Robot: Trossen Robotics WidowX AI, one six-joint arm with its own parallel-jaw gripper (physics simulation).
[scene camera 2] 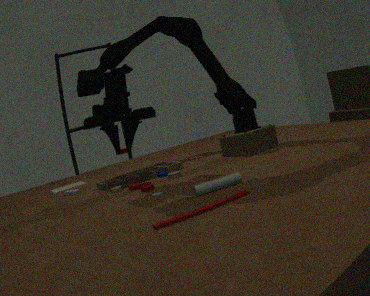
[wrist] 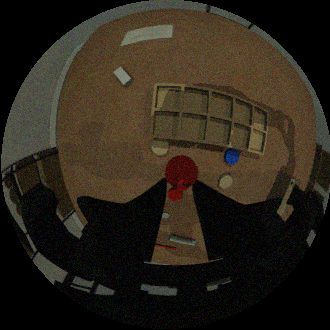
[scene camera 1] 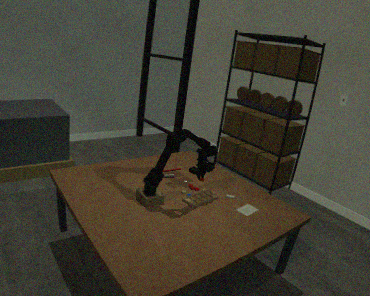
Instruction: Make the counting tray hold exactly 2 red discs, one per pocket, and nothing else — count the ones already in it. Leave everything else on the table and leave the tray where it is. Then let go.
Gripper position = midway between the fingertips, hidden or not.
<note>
A wooden counting tray (scene camera 2: 150, 172) rests on the table. Further things: the gripper (scene camera 2: 124, 152).
The wooden counting tray also shows in the wrist view (wrist: 179, 111). The gripper shows as well in the wrist view (wrist: 179, 182).
</note>
